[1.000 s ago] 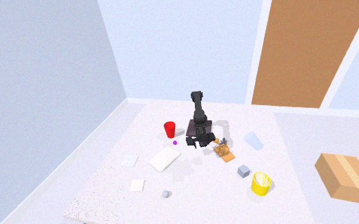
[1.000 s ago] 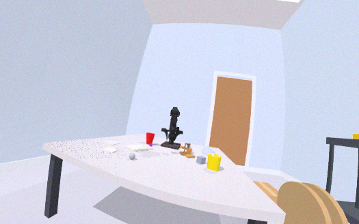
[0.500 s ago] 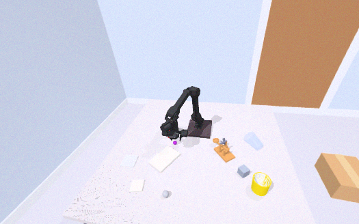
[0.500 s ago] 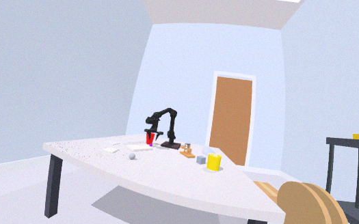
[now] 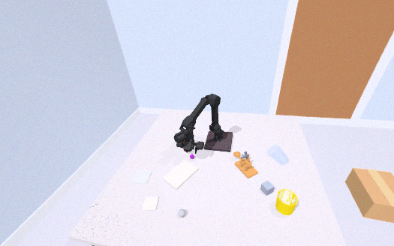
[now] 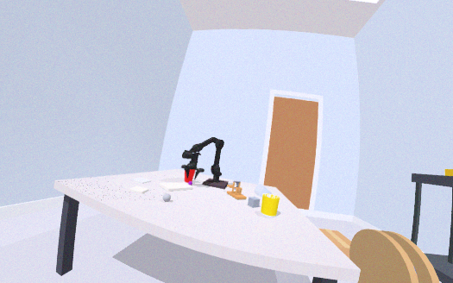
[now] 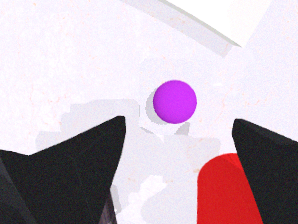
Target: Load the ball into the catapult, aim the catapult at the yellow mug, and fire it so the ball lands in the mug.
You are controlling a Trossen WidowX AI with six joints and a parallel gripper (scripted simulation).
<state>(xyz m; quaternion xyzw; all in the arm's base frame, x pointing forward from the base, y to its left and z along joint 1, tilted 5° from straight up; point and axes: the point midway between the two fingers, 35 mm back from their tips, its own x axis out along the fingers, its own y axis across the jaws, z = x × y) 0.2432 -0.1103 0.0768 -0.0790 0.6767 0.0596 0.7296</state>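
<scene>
My gripper tip is now 30 mm above the purple ball. The rest, counted from my gripper tip: wooden catapult: 70 mm behind, 350 mm to the left; red cup: 70 mm behind, 80 mm to the right, 20 mm below; white slab: 160 mm ahead, 40 mm below.
</scene>
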